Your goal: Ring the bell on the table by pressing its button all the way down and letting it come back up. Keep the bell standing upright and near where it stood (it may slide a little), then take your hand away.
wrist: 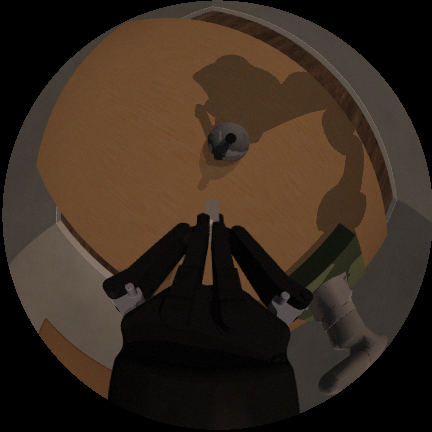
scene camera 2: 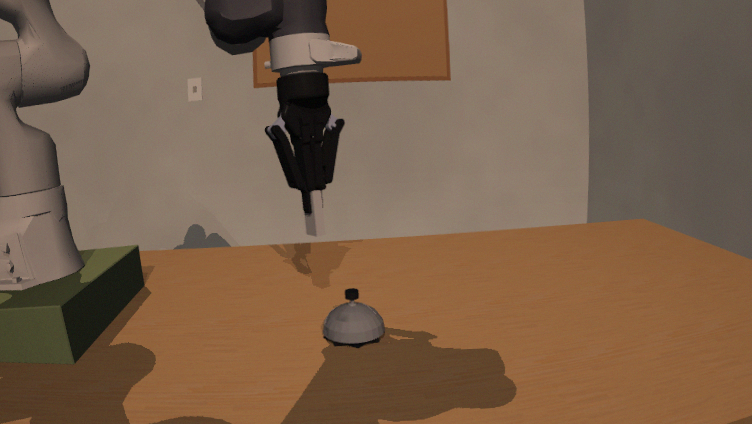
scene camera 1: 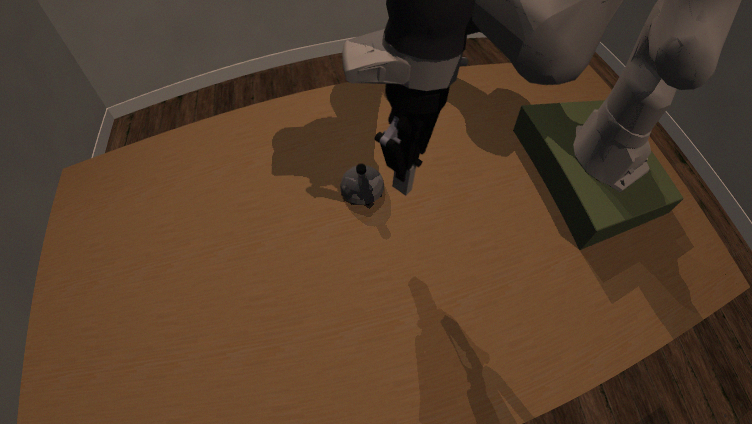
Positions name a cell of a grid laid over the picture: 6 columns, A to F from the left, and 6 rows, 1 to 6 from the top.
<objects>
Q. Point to a grey domed bell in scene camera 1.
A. C3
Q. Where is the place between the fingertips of my gripper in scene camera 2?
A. At C4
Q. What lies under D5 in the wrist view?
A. My gripper.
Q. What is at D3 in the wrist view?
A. A grey domed bell.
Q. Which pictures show the grey domed bell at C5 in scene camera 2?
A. The wrist view, scene camera 2 and scene camera 1: all of them.
</objects>
